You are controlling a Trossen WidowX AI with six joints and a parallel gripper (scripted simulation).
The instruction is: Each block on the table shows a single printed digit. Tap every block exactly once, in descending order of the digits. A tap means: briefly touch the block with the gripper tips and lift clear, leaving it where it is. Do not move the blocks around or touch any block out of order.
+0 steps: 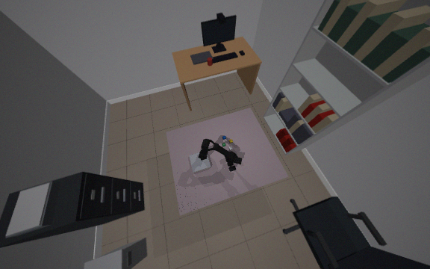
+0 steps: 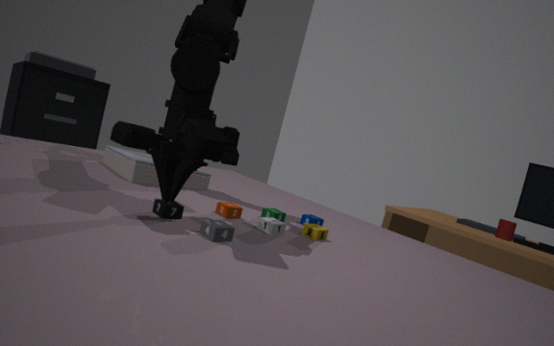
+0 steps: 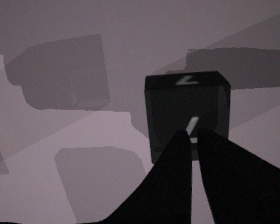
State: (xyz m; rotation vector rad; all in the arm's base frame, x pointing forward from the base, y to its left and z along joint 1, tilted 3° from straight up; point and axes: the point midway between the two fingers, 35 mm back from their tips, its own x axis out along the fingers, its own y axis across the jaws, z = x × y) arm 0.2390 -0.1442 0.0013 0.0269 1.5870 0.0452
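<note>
Now: the black 7 block 1 cm ahead of my gripper tip and 1 cm below it. Round my gripper tip: grey 4 block 9 cm ahead, 3 cm to the left, 1 cm below; then orange block 1 cm behind, 13 cm to the left, 1 cm below; then white 1 block 7 cm ahead, 15 cm to the left, 1 cm below.
</note>
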